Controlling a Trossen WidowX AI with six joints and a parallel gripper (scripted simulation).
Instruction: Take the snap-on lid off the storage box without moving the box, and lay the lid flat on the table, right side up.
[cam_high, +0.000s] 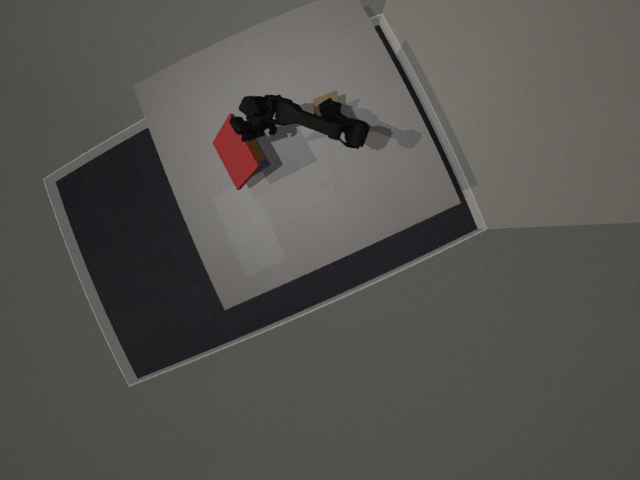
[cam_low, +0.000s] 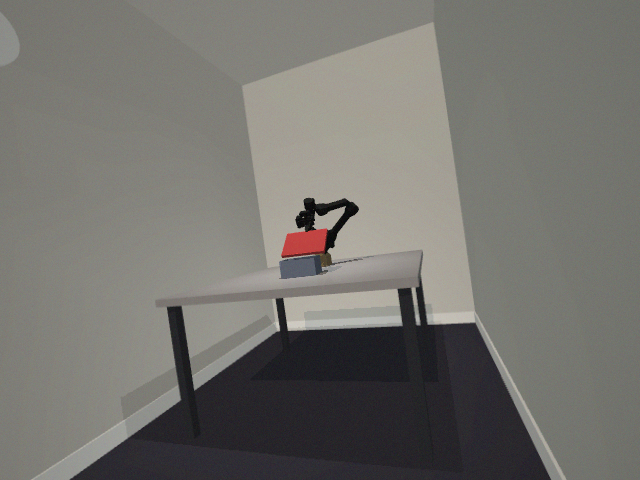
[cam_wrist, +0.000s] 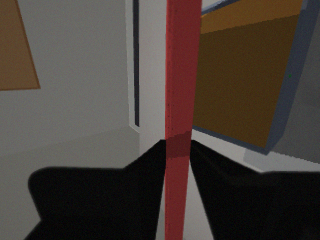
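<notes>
My gripper tip is 7 cm short of the red lid and 5 cm above it. Round my gripper tip: storage box (4 cm ahead, 5 cm to the right, 19 cm below).
</notes>
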